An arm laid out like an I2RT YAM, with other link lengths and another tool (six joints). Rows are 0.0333 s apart.
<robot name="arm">
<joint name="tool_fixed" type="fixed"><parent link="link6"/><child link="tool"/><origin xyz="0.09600 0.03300 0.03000" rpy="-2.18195 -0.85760 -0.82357"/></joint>
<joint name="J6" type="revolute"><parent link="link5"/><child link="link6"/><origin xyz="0.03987 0.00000 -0.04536"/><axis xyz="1 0 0"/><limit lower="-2.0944" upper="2.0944"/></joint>
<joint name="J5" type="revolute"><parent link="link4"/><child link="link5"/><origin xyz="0.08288 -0.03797 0.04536"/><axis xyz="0 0 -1"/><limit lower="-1.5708" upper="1.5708"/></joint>
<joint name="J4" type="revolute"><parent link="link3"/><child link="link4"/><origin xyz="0.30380 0.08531 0.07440"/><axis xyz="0 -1 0"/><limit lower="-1.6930" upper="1.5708"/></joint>
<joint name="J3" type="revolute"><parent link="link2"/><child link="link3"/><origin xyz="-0.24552 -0.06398 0.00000"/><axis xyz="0 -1 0"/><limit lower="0.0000" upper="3.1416"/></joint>
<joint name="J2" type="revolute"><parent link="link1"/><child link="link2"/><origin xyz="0.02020 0.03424 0.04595"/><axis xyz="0 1 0"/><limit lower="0.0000" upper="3.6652"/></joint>
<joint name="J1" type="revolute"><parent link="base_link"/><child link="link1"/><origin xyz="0.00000 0.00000 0.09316"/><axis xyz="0 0 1"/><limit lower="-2.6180" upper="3.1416"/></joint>
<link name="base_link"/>
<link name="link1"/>
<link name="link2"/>
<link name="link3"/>
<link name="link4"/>
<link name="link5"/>
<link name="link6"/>
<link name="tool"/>
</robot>
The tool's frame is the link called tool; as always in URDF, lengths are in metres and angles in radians.
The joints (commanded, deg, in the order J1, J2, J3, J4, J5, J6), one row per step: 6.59, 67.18, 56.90, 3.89, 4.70, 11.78; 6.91, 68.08, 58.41, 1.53, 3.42, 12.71; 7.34, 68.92, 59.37, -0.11, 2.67, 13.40; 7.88, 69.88, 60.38, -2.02, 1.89, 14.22; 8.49, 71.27, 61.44, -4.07, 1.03, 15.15; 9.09, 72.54, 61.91, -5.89, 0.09, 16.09; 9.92, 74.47, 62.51, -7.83, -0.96, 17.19; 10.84, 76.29, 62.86, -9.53, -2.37, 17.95; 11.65, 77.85, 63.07, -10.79, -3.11, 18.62; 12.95, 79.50, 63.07, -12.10, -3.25, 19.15; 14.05, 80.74, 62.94, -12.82, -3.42, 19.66; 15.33, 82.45, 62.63, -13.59, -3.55, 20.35; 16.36, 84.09, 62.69, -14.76, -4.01, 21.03; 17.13, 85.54, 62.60, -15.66, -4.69, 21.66; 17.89, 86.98, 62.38, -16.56, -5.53, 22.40; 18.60, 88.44, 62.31, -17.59, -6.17, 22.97; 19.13, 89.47, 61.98, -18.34, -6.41, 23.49; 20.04, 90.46, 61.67, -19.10, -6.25, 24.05
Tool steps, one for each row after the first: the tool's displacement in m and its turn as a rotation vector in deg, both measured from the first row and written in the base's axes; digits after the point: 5 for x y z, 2 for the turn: 0.00244, 0.00538, -0.00155, 0.88, 1.80, 1.47; 0.00470, 0.01055, -0.00515, 1.49, 3.37, 2.53; 0.00705, 0.01666, -0.01026, 2.19, 5.31, 3.69; 0.01070, 0.02372, -0.01885, 2.97, 7.79, 4.92; 0.01345, 0.03084, -0.03116, 3.74, 10.55, 6.16; 0.01747, 0.04038, -0.04804, 4.60, 14.02, 7.60; 0.01959, 0.05159, -0.06560, 5.22, 17.41, 9.50; 0.02107, 0.06029, -0.08085, 5.65, 20.20, 10.64; 0.02095, 0.07175, -0.09918, 5.62, 23.30, 11.66; 0.01994, 0.08140, -0.11314, 5.66, 25.53, 12.55; 0.01846, 0.09241, -0.13281, 5.68, 28.49, 13.42; 0.01650, 0.10188, -0.14988, 5.80, 31.44, 14.31; 0.01416, 0.10945, -0.16564, 6.04, 34.11, 15.15; 0.01071, 0.11688, -0.18228, 6.41, 36.96, 16.02; 0.00714, 0.12342, -0.19820, 6.55, 39.75, 16.67; 0.00347, 0.12728, -0.21185, 6.58, 42.01, 16.84; -0.00154, 0.13312, -0.22508, 6.32, 44.17, 16.96
